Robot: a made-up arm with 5 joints.
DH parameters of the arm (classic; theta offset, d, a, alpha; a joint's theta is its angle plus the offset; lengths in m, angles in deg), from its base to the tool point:
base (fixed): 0 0 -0.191 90
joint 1: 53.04 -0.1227 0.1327 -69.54
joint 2: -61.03 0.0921 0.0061 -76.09
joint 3: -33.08 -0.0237 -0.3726 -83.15
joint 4: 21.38 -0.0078 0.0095 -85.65
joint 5: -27.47 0 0.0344 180
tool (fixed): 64.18 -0.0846 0 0
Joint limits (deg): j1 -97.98..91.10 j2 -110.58..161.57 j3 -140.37..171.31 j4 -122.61..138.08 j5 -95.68..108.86
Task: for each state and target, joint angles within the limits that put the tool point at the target. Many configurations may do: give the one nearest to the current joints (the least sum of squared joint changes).
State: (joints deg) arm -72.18 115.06 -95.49 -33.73 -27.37
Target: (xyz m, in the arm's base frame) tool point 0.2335 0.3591 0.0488
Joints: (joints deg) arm -57.78 115.03 -129.46 -6.70 -37.66
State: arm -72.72 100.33 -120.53 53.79 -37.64
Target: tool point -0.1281 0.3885 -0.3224
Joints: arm -84.31 112.46 -75.87 51.63 -37.19
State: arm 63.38 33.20 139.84 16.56 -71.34
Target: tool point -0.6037 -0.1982 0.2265
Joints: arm 53.43 58.11 158.11 12.86 -70.27
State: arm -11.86 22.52 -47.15 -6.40 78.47
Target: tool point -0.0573 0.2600 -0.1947
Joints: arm -21.38 25.80 -38.59 -5.36 79.13
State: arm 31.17 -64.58 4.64 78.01 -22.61
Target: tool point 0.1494 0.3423 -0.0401
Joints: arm -5.15 -46.51 -36.21 53.34 -19.09
